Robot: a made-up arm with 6 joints. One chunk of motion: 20 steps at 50 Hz.
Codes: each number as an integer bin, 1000 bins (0 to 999) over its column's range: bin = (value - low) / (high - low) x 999, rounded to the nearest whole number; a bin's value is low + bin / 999 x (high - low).
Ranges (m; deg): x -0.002..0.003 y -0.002..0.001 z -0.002..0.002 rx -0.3..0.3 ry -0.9..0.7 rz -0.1..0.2
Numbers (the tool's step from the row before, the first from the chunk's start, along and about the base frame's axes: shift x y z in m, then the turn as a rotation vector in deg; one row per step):
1: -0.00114 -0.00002 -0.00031 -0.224 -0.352 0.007
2: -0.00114 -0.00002 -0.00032 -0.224 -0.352 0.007
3: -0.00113 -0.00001 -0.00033 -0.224 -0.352 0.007
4: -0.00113 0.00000 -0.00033 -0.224 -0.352 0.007
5: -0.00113 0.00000 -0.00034 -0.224 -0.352 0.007
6: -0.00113 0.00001 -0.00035 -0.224 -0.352 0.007
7: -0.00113 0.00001 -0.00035 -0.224 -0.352 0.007
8: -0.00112 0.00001 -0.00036 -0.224 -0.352 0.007
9: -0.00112 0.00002 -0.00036 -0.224 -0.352 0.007
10: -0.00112 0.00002 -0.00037 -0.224 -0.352 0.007
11: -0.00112 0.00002 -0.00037 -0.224 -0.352 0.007
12: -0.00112 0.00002 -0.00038 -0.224 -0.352 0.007
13: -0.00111 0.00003 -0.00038 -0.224 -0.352 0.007
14: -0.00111 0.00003 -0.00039 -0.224 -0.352 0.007
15: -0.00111 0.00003 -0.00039 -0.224 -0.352 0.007
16: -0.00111 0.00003 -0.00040 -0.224 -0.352 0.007
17: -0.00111 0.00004 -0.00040 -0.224 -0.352 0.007
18: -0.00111 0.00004 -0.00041 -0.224 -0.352 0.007
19: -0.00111 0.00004 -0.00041 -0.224 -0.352 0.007
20: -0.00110 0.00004 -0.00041 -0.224 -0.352 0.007
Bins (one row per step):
1: 172 659 422 127 342 356
2: 172 659 420 127 342 356
3: 174 663 417 127 342 356
4: 174 666 417 127 342 356
5: 174 666 415 127 342 356
6: 174 669 412 127 342 356
7: 174 669 412 127 342 356
8: 176 669 410 127 342 356
9: 176 673 410 127 342 356
10: 176 673 407 127 342 356
11: 176 673 407 127 342 356
12: 176 673 405 127 342 356
13: 178 676 405 127 342 356
14: 178 676 402 127 342 356
15: 178 676 402 127 342 356
16: 178 676 400 127 342 356
17: 178 679 400 127 342 356
18: 178 679 397 127 342 356
19: 178 679 397 127 342 356
20: 180 679 397 127 342 356

